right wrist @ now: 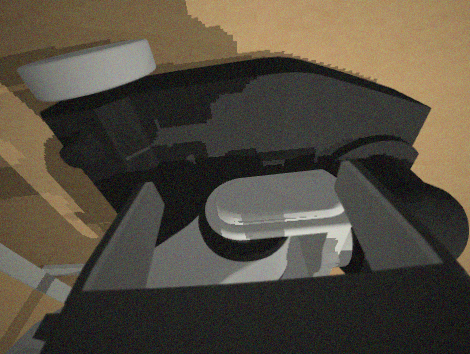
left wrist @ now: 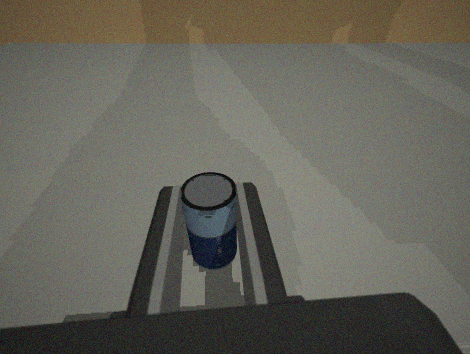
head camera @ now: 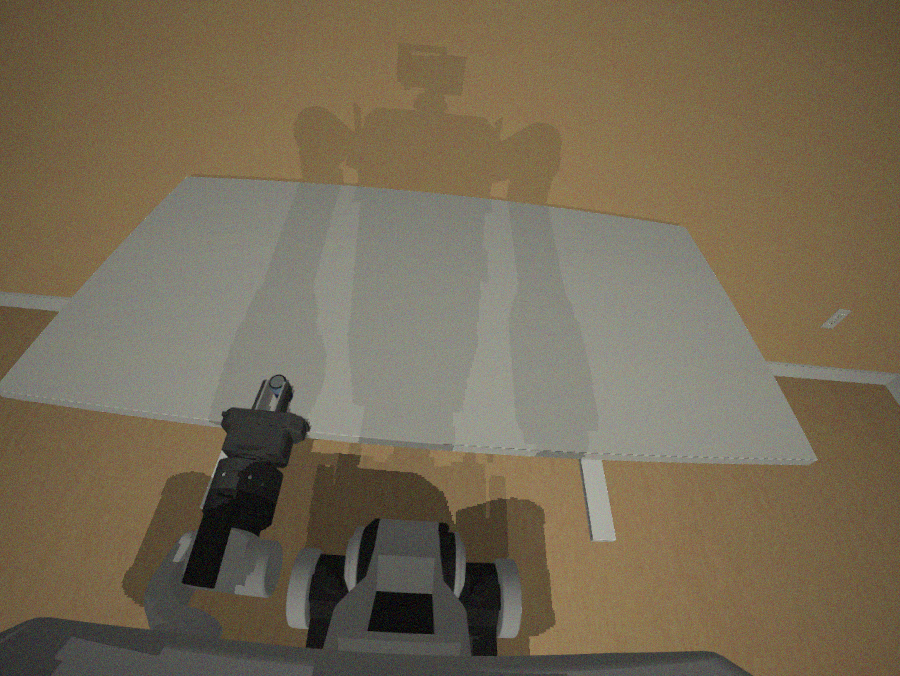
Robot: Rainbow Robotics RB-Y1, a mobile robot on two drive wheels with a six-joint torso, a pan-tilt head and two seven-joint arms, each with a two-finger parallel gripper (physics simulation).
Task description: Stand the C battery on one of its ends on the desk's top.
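Places are measured from the robot's base along level axes (x ahead, y left, z up), in centimetres.
Pixels of known places: left gripper, fingertip midpoint: [left wrist: 209,198] [head camera: 277,383]; right gripper, fingertip midpoint: [right wrist: 245,184].
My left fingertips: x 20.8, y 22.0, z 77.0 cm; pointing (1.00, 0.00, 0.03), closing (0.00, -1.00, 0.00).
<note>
Behind a point stands the place of what it marks.
The C battery [head camera: 276,382] @(x 20.8, y 22.1, z 77.4 cm) [left wrist: 211,225] @(x 19.7, y 22.0, z 76.4 cm) is a cylinder, light blue above and dark blue below, with a grey end rimmed in black. My left gripper [head camera: 274,391] @(x 20.8, y 22.0, z 77.0 cm) [left wrist: 209,198] @(x 20.8, y 22.0, z 77.0 cm) is shut on it near the fingertips. In the left wrist view the battery's grey end faces up toward the camera. The fingers are over the near left part of the grey desk's top [head camera: 618,327] @(x 43.8, y -41.2, z 72.1 cm) [left wrist: 375,150] @(x 32.1, y 5.6, z 72.1 cm) in the head view. Whether the battery's lower end touches the desk cannot be told. My right gripper [right wrist: 245,184] @(x -23.9, y -22.6, z 39.3 cm) is open, with its fingers wide apart.
The desk's near edge runs below the left fingers in the head view, and a white desk leg [head camera: 598,502] shows under it. An orange-brown wall [head camera: 654,109] @(x 94.4, y -54.4, z 102.2 cm) stands behind the desk. The robot's base [head camera: 407,574] [right wrist: 300,110] @(x -33.4, y -16.7, z 16.9 cm) is below, on the floor.
</note>
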